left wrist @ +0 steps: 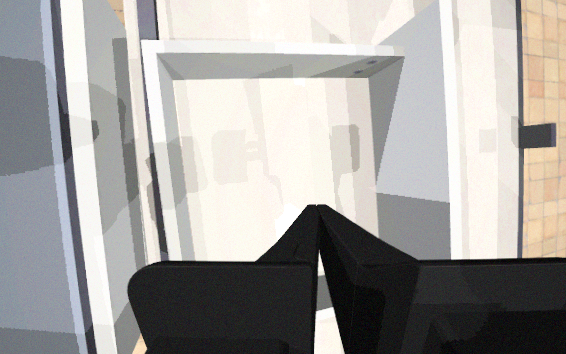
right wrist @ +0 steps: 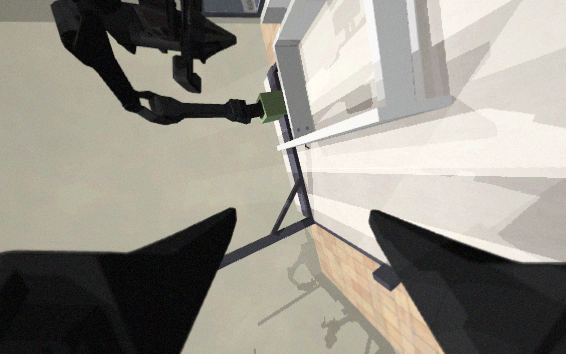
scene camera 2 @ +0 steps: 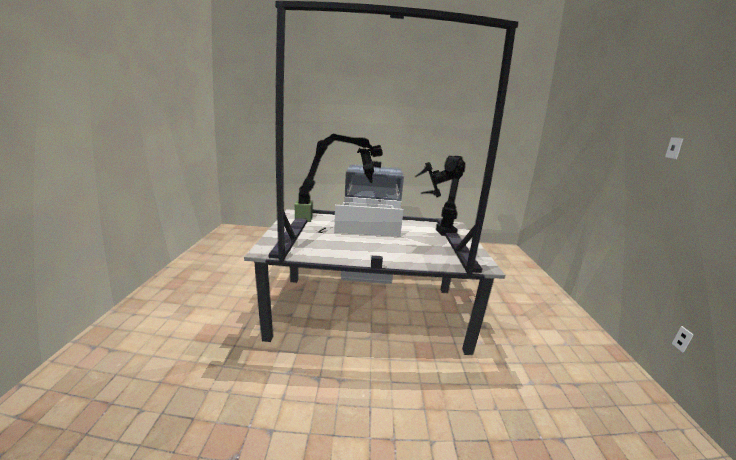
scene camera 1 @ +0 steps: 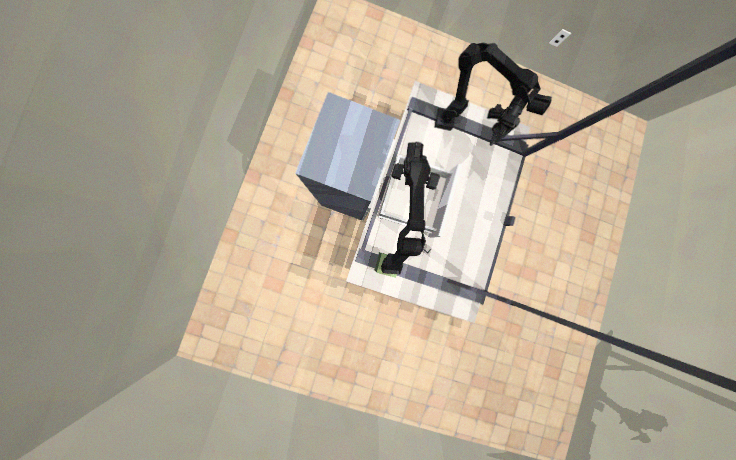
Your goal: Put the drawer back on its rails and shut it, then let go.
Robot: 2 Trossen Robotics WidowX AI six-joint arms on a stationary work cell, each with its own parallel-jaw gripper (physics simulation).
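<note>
The light grey drawer sits on the table in front of the blue-grey cabinet, its tall front panel facing away from the cabinet. In the left wrist view a gap shows between the drawer's back wall and the cabinet. My left gripper is shut and empty, pointing down above the drawer; its arm hides its fingertips in scene camera 1. My right gripper is open and empty, raised off to the drawer's right in scene camera 2.
The cabinet stands beyond the table's back edge. A green block is at the left arm's base. A small black hook-shaped item lies on the table beside the drawer. A tall dark frame rises over the table.
</note>
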